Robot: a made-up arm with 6 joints.
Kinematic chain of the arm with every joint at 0, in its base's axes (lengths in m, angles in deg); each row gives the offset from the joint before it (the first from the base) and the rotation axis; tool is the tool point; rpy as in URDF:
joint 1: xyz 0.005 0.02 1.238 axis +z
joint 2: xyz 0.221 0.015 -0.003 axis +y
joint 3: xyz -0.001 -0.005 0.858 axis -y
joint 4: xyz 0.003 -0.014 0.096 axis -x
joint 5: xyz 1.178 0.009 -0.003 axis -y
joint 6: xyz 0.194 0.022 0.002 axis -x
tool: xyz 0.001 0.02 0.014 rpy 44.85 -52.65 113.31
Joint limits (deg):
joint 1: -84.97..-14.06
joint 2: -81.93..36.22
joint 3: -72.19..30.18
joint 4: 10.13..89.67
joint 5: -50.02..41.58
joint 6: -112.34..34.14
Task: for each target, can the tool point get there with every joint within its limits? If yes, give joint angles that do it. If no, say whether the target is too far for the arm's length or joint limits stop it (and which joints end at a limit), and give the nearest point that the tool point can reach.
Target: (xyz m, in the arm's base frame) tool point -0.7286 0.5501 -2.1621
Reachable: no: too far | nearest point -0.0124 -0.3366 0.6047 | short by 2.992 m
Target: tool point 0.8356 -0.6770 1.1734
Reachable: yes | joints -39.36 -12.00 -54.88 81.31 -10.01 -20.73
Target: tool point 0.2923 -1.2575 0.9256
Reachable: yes | joints -73.54 21.93 -33.72 66.99 -38.74 -9.89
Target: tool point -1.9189 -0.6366 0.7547
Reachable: no: joint limits stop it (at a limit: joint 1, joint 3, joint 4, joint 5, joint 6) | nearest point -0.1053 -0.4904 0.7304 | short by 1.820 m
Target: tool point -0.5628 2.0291 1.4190
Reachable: no: joint limits stop it (at a limit: joint 2, joint 3, joint 4, joint 5) | nearest point -0.3594 1.3095 2.4792 | short by 1.297 m
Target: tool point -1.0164 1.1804 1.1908
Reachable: no: joint limits stop it (at a limit: joint 2, joint 3, joint 4, joint 5) | nearest point -0.8803 1.0258 2.4792 | short by 1.305 m
